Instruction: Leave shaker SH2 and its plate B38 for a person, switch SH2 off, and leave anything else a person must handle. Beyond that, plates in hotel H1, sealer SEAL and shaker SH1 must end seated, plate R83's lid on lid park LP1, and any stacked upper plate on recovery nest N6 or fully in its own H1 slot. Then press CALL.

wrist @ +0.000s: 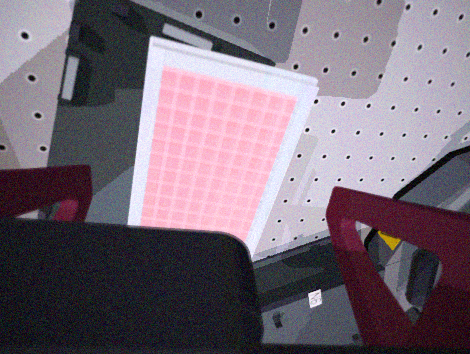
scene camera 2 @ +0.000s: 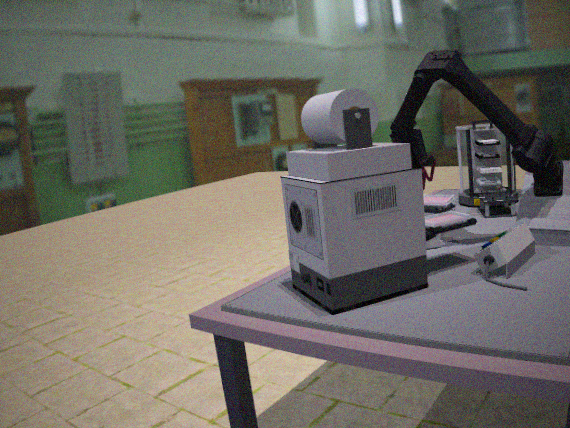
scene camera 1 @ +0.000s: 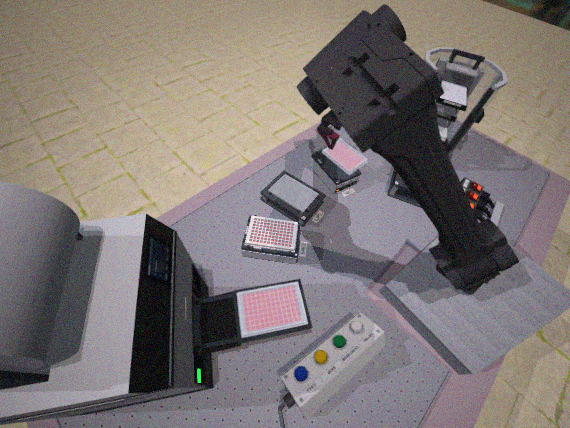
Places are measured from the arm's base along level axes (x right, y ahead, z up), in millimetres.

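Where they show: gripper, between the fingertips: (wrist: pixel 215 191) (scene camera 2: pixel 426 185) (scene camera 1: pixel 340 139); arm's base, origin of its link: (scene camera 2: pixel 549 179) (scene camera 1: pixel 470 260).
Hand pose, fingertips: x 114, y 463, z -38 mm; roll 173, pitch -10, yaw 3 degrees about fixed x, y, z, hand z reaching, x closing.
Each offset is from my fingertips to the centre of the thing. "spot": to the spot under its first point.
My gripper (scene camera 1: pixel 328 135) (scene camera 2: pixel 429 171) (wrist: pixel 215 191) is open and empty above a pink-welled plate @(dx +12, dy -25, dz -56 mm) (scene camera 1: pixel 345 156) (wrist: pixel 215 150) at the back. The plate has a pale rim and sits skewed on a dark base @(spot: dx -74, dy -32, dz -73 mm) (scene camera 1: pixel 327 172) (wrist: pixel 100 120); its near end is hidden in the wrist view. The sealer @(dx -716, dy -115, dz +102 mm) (scene camera 1: pixel 112 260) (scene camera 2: pixel 375 220) has its tray out, bearing a pink plate @(dx -490, dy -246, dz -7 mm) (scene camera 1: pixel 272 308). A red-dotted plate @(dx -357, dy -94, dz -64 mm) (scene camera 1: pixel 273 232) rests on a holder. The hotel (scene camera 1: pixel 500 80) (scene camera 2: pixel 462 165) holds several plates. Plate codes are not readable.
A dark-framed holder @(dx -208, dy -17, dz -84 mm) (scene camera 1: pixel 294 191) with a grey top lies between the back plate and the red-dotted plate. A button box @(dx -446, dy -401, dz -84 mm) (scene camera 1: pixel 334 364) (scene camera 2: pixel 512 250) with blue, yellow, green and white buttons is near the front. Orange-lit switches @(spot: dx +233, dy -395, dz -75 mm) (scene camera 1: pixel 473 195) are beside the arm. A cable @(spot: dx -615, dy -441, dz -120 mm) (scene camera 2: pixel 505 284) trails from the box.
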